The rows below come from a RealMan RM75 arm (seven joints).
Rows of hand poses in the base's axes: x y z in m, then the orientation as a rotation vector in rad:
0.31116 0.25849 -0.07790 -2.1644 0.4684 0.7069
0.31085 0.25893 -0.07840 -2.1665 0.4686 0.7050
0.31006 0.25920 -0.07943 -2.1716 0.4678 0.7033
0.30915 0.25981 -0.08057 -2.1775 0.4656 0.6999
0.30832 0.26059 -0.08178 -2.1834 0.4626 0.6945
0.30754 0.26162 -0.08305 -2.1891 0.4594 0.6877
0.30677 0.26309 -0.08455 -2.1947 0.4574 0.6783
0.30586 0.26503 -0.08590 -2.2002 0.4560 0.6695
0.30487 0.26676 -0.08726 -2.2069 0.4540 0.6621
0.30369 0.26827 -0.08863 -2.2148 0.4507 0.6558
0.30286 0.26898 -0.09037 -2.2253 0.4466 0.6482
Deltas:
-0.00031 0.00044 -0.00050 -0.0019 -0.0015 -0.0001
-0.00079 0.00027 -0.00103 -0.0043 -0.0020 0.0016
-0.00091 0.00061 -0.00114 -0.0044 -0.0037 0.0021
-0.00083 0.00078 -0.00121 -0.0041 -0.0054 0.0019
-0.00078 0.00103 -0.00127 -0.0038 -0.0064 0.0014
-0.00077 0.00147 -0.00150 -0.0040 -0.0079 -0.0003
-0.00091 0.00194 -0.00135 -0.0042 -0.0072 -0.0005
-0.00099 0.00173 -0.00136 -0.0052 -0.0065 0.0008
-0.00118 0.00151 -0.00137 -0.0059 -0.0062 0.0024
-0.00083 0.00071 -0.00174 -0.0080 -0.0076 0.0033

